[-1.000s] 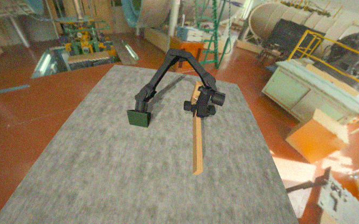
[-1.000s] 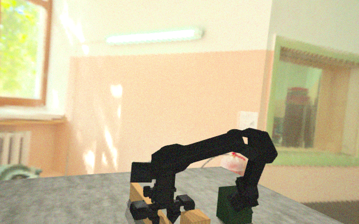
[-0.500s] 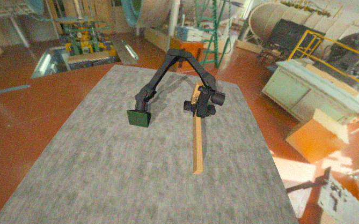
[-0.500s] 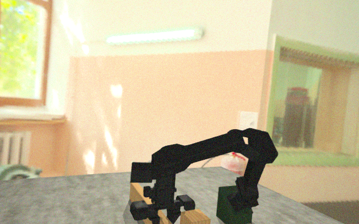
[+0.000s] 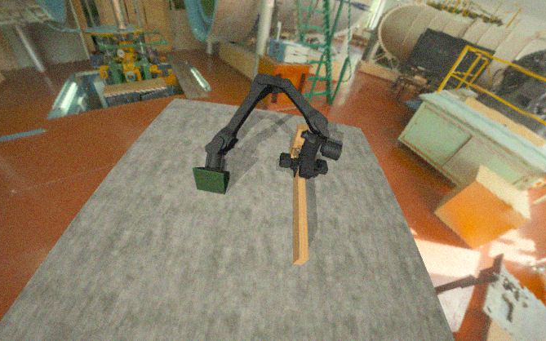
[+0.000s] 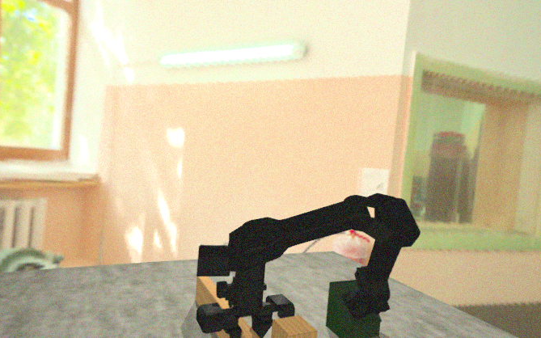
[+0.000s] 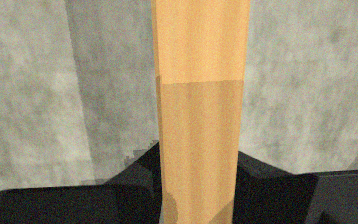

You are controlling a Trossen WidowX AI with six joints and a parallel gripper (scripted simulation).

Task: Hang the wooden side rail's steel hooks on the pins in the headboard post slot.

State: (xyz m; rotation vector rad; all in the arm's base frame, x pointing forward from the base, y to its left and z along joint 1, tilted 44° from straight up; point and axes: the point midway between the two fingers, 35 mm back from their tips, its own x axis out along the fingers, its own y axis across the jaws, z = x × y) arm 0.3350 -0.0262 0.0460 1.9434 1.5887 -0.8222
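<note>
My gripper tip is now 16 cm to the right of the headboard post, 4 cm below it and 2 cm short of it.
</note>
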